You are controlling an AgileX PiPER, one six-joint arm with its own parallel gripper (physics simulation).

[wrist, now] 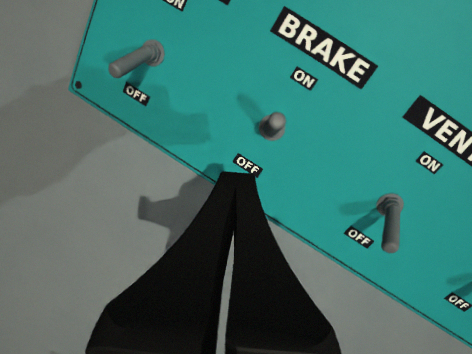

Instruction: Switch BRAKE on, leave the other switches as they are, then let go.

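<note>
The BRAKE switch [273,125] is a short grey lever on the teal panel [200,65]. It is seen nearly end-on, with its tip leaning up toward its ON label [304,78] and away from its OFF label [247,164]. My gripper [236,190] is shut with nothing between its fingertips. In the picture the tips overlap the lower edge of the OFF label, below the BRAKE lever and apart from it. The BRAKE name plate [324,47] is above the lever.
A lever at the left [132,60] points down and left, near its OFF label. The VENT lever [391,227] at the right points down, beside its OFF label. Another OFF label [458,301] shows at the right edge. The panel's lower edge runs diagonally behind my fingers, with a grey surface beyond.
</note>
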